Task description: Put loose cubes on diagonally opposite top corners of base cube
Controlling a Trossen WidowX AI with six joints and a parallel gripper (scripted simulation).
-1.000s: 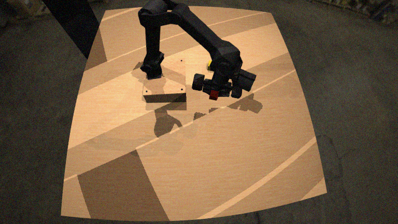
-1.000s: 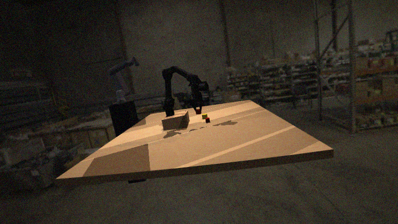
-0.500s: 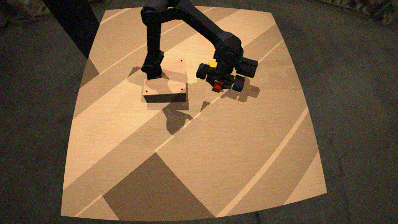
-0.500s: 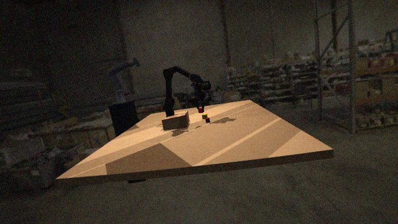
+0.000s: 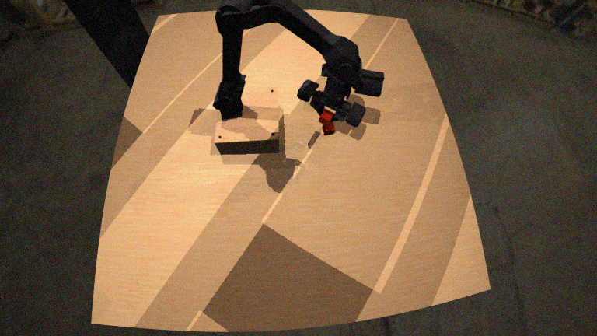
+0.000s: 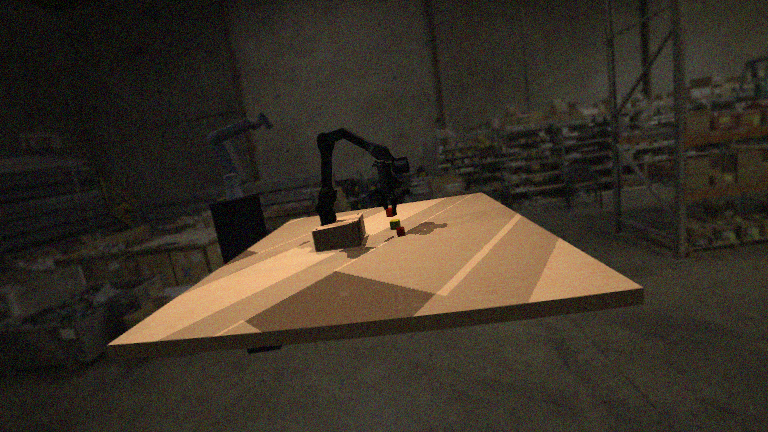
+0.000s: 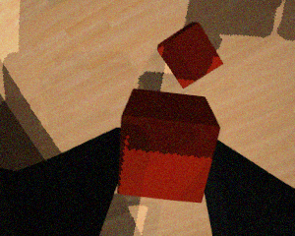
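The yellow cube is 10 mm ahead of my gripper tip, 130 mm to the left of it and 90 mm below it.
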